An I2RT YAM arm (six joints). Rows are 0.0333 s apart.
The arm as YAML. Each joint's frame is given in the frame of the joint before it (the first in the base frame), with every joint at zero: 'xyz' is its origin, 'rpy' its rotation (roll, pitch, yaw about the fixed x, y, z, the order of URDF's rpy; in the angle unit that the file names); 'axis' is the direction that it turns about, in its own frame. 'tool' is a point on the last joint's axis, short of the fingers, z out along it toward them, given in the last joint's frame.
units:
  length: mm
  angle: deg
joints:
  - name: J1
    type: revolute
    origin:
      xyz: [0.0, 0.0, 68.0]
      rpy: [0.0, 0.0, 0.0]
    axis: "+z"
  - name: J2
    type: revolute
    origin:
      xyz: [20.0, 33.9, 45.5]
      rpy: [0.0, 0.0, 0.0]
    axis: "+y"
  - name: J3
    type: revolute
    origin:
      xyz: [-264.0, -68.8, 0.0]
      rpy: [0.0, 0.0, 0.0]
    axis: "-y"
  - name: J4
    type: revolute
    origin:
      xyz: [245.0, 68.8, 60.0]
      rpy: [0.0, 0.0, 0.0]
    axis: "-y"
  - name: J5
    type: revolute
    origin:
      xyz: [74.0, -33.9, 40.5]
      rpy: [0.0, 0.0, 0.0]
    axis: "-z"
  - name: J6
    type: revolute
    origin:
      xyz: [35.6, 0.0, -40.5]
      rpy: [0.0, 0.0, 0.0]
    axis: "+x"
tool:
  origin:
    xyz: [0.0, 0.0, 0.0]
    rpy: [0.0, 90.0, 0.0]
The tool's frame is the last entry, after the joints.
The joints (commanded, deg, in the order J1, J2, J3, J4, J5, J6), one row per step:
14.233, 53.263, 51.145, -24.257, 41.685, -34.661
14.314, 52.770, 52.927, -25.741, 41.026, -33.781
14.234, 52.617, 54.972, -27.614, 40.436, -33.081
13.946, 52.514, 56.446, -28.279, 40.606, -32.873
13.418, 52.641, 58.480, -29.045, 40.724, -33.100
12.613, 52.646, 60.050, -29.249, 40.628, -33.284
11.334, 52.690, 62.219, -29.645, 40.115, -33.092
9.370, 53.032, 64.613, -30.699, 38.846, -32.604
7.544, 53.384, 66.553, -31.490, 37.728, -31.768
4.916, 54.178, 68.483, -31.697, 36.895, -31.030
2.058, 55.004, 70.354, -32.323, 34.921, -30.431
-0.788, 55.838, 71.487, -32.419, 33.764, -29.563
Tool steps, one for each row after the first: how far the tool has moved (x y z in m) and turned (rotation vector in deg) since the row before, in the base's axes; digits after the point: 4 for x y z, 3 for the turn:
-0.0032, -0.0002, 0.0095, 1.194, -1.112, 0.384
-0.0026, -0.0006, 0.0093, 0.902, -0.577, 0.225
-0.0016, -0.0015, 0.0078, 0.325, -0.998, -0.509
-0.0012, -0.0022, 0.0102, 0.036, -1.013, -0.567
-0.0011, -0.0029, 0.0087, 0.190, -1.230, -0.663
-0.0017, -0.0044, 0.0116, 0.698, -1.747, -0.852
-0.0011, -0.0061, 0.0107, 1.003, -1.147, -0.895
-0.0008, -0.0055, 0.0085, 1.163, -1.156, -0.978
0.0013, -0.0080, 0.0081, 0.959, -1.280, -2.015
0.0013, -0.0083, 0.0068, 1.092, -0.705, -1.115
0.0021, -0.0088, 0.0036, 1.029, -0.681, -1.947

